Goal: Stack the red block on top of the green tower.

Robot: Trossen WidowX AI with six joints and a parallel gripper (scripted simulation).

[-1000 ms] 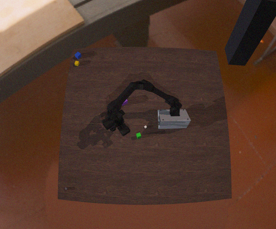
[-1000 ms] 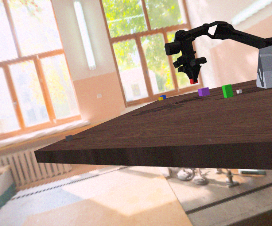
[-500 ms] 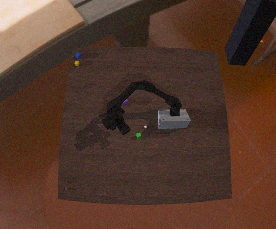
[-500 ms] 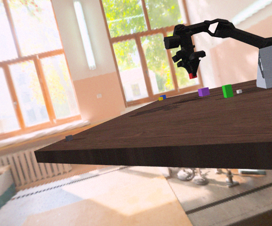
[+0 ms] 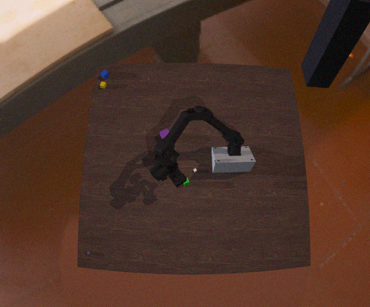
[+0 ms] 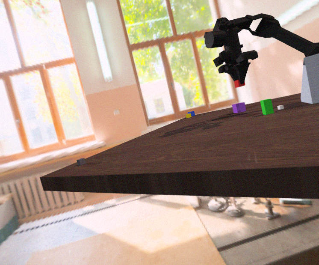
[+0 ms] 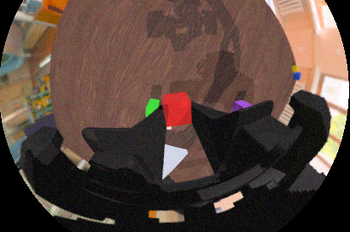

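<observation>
My gripper tip is now 12 cm past the small white block, 6 cm to the left of it and 12 cm above it. The rest, counted from my gripper tip: purple block: 4 cm ahead, 26 cm to the right, 11 cm below; then yellow block: 44 cm ahead, 61 cm to the right, 12 cm below; then red block: 1 cm above.
</observation>
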